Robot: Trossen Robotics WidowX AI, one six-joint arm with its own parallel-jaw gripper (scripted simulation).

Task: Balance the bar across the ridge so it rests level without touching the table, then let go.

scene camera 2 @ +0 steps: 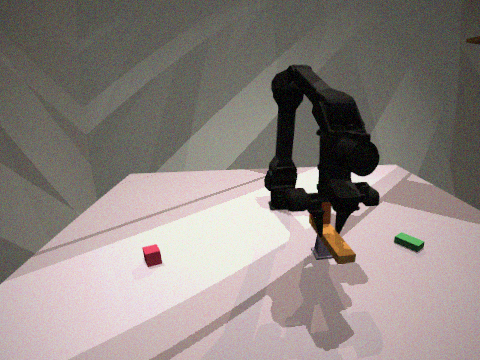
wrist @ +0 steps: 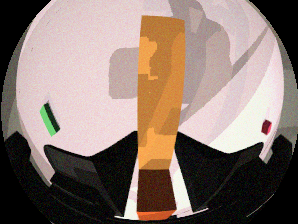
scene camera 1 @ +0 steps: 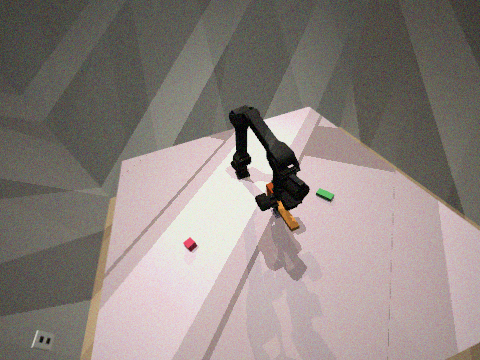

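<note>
Looking at the pictures, I see an orange bar and my gripper. The wrist view, too, shows me the gripper.
</note>
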